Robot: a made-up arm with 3 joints.
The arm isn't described. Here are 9 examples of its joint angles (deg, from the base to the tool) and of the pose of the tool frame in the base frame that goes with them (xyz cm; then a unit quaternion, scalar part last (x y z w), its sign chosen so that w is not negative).
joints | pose
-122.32 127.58 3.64 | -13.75 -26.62 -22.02 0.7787 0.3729 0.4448 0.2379
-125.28 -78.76 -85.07 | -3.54 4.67 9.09 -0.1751 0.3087 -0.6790 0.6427
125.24 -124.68 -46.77 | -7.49 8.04 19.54 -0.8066 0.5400 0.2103 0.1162
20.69 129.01 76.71 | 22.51 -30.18 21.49 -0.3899 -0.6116 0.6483 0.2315
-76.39 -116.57 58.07 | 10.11 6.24 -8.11 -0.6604 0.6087 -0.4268 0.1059
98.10 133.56 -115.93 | 1.32 -28.01 35.20 -0.1491 0.3526 0.5719 0.7255
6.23 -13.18 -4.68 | -12.61 -19.48 7.52 0.0467 -0.0586 -0.1123 0.9908
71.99 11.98 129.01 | -6.21 -18.25 -2.93 -0.7527 -0.3278 -0.4912 0.2910
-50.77 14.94 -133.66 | -9.96 -22.77 10.33 0.8455 0.2752 -0.3446 0.3012
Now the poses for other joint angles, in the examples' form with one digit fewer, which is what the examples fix.
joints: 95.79 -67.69 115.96
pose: -4.5 5.1 9.0 -0.253 -0.010 -0.720 0.646
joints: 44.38 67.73 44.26
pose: 1.6 -37.4 16.3 -0.485 -0.485 0.360 0.633
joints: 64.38 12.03 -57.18
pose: -1.3 -28.5 -2.5 0.354 -0.423 0.331 0.766
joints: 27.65 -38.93 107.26
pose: -7.6 -1.5 7.8 -0.690 0.127 -0.373 0.607
